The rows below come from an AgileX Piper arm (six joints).
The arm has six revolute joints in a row. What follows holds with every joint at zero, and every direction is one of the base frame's. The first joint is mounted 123.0 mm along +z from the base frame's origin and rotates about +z. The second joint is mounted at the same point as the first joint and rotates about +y. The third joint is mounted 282.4 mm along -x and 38.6 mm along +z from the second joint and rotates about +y. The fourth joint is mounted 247.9 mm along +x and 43.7 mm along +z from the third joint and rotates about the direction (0.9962, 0, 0.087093). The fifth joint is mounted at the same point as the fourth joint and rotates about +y. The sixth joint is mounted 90.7 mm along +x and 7.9 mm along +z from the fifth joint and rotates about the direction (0.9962, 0, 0.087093). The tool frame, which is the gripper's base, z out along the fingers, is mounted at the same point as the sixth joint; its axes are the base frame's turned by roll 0.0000, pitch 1.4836 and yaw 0.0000 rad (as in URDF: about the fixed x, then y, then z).
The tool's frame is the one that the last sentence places.
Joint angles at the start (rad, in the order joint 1, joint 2, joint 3, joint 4, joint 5, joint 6):
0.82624, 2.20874, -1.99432, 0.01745, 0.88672, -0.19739
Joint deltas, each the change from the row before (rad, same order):
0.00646, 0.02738, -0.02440, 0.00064, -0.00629, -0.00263
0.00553, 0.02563, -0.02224, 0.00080, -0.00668, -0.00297
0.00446, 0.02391, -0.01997, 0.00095, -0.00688, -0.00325
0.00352, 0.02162, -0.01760, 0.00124, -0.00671, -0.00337
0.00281, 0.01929, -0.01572, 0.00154, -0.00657, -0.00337
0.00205, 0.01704, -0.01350, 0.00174, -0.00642, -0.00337
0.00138, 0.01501, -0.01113, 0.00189, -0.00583, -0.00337
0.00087, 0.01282, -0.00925, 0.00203, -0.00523, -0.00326
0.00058, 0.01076, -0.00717, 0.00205, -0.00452, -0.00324
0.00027, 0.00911, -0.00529, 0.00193, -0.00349, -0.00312
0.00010, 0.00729, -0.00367, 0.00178, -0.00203, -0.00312
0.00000, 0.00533, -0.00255, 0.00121, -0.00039, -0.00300
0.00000, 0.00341, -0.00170, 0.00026, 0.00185, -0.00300
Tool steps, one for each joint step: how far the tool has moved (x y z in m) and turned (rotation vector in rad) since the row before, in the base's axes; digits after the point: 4 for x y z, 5 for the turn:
0.0014, 0.0064, -0.0061, 0.00195, -0.00283, 0.00850
0.0014, 0.0058, -0.0060, 0.00193, -0.00283, 0.00782
0.0014, 0.0051, -0.0059, 0.00168, -0.00260, 0.00694
0.0013, 0.0044, -0.0056, 0.00165, -0.00227, 0.00605
0.0013, 0.0038, -0.0050, 0.00208, -0.00226, 0.00528
0.0012, 0.0032, -0.0045, 0.00212, -0.00204, 0.00448
0.0011, 0.0026, -0.0043, 0.00152, -0.00132, 0.00378
0.0010, 0.0021, -0.0037, 0.00143, -0.00098, 0.00315
0.0009, 0.0017, -0.0033, 0.00090, -0.00048, 0.00284
0.0007, 0.0012, -0.0031, -0.00008, 0.00031, 0.00246
0.0005, 0.0009, -0.0027, -0.00112, 0.00102, 0.00235
0.0003, 0.0005, -0.0021, -0.00204, 0.00118, 0.00230
0.0001, 0.0002, -0.0014, -0.00352, 0.00126, 0.00254

